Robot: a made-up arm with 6 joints.
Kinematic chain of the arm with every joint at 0, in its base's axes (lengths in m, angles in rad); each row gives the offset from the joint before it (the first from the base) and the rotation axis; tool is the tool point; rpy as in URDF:
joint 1: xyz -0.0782 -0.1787 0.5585 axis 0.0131 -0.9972 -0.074
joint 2: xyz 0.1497 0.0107 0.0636 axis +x
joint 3: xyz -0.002 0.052 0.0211 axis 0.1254 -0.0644 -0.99
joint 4: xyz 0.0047 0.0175 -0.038 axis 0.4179 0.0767 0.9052
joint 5: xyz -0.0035 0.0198 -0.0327 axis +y
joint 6: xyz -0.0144 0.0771 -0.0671 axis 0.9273 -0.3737 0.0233
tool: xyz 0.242 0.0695 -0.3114 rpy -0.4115 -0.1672 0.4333
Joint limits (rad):
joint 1: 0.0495..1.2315
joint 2: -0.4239..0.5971
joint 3: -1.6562..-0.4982
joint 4: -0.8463..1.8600
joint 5: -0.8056..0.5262
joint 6: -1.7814..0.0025
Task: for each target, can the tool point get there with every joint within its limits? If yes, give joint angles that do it. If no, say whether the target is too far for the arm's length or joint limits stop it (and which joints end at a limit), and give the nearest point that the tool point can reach.
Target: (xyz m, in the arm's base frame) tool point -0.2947 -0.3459 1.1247
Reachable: no: joint limits stop it (at a limit: joint 1, joint 2, joint 4, joint 5, joint 6) | nearest point -0.1106 -0.3358 0.9588 | short by 0.248 m
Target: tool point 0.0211 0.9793 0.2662
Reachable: no: too far | nearest point 0.0395 0.3605 0.4617 | short by 0.649 m
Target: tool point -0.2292 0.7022 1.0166
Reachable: no: too far | nearest point -0.1635 0.3406 0.8775 | short by 0.393 m
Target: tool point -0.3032 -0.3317 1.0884
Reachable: no: joint limits stop it (at a limit: joint 1, joint 2, joint 4, joint 5, joint 6) | nearest point -0.1170 -0.3433 0.9509 | short by 0.232 m
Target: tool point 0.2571 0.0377 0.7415
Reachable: yes | joints 1.0743 0.4302 -1.4030 0.7327 0.1771 -1.6116
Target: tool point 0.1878 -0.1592 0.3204
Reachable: yes | joints 0.5511 -0.1814 -1.4185 1.5539 0.3304 -1.4887
